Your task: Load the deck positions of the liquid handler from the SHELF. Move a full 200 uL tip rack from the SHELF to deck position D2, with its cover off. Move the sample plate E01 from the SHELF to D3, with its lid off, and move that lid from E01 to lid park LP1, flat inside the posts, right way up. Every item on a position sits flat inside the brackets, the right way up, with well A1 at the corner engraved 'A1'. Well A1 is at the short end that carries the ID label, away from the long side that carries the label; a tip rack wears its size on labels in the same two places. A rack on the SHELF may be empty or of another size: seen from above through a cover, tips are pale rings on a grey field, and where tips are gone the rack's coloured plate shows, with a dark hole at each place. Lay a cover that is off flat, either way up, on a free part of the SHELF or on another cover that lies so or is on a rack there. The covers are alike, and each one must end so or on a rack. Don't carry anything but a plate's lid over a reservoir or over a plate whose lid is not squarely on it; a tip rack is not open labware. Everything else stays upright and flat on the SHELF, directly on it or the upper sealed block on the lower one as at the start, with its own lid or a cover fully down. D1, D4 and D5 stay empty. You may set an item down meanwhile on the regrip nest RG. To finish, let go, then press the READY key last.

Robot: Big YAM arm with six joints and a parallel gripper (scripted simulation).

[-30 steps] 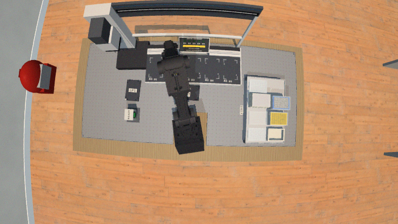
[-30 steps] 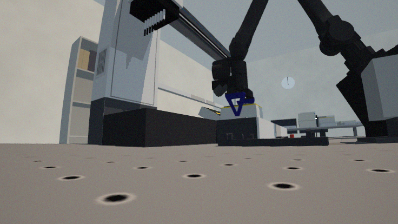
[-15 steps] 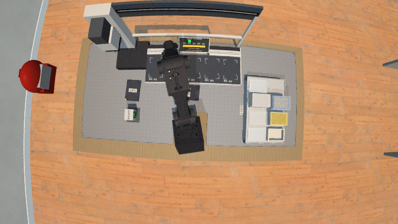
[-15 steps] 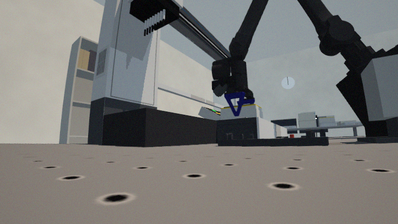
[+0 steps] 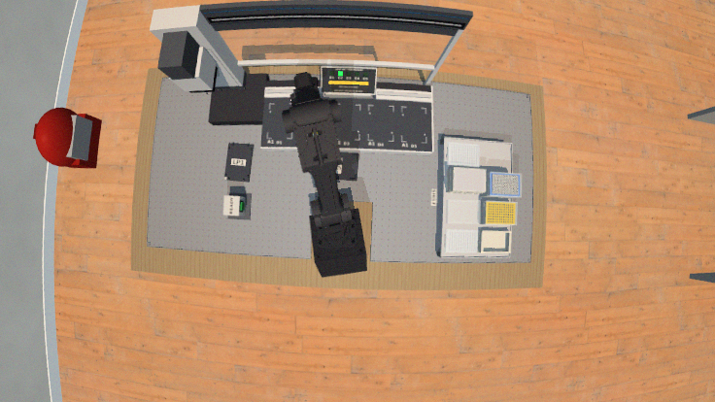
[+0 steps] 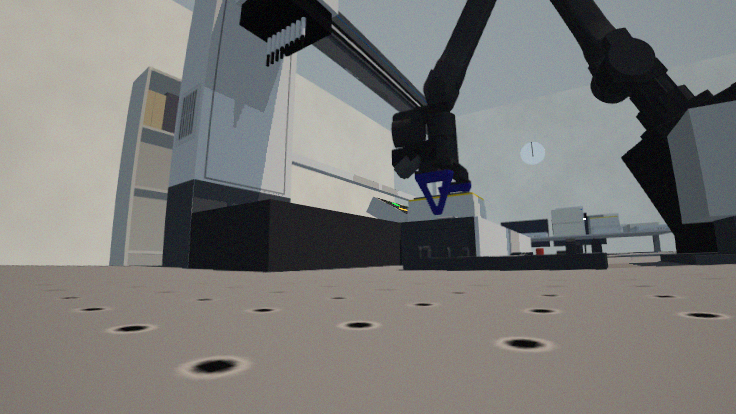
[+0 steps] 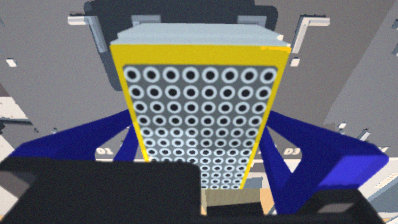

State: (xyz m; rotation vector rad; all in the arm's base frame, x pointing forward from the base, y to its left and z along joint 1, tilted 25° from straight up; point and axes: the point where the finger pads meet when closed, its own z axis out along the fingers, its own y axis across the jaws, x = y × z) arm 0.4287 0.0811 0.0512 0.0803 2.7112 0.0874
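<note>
Now: hand 10 mm past the yellow tip rack, 10 mm to the left of it and 10 mm below it. Also, from my hand: regrip nest RG (160 mm behind, 90 mm to the right, 90 mm below); then ready key (310 mm behind, 260 mm to the left, 10 mm below); then lid park LP1 (140 mm behind, 300 mm to the left, 90 mm below).
</note>
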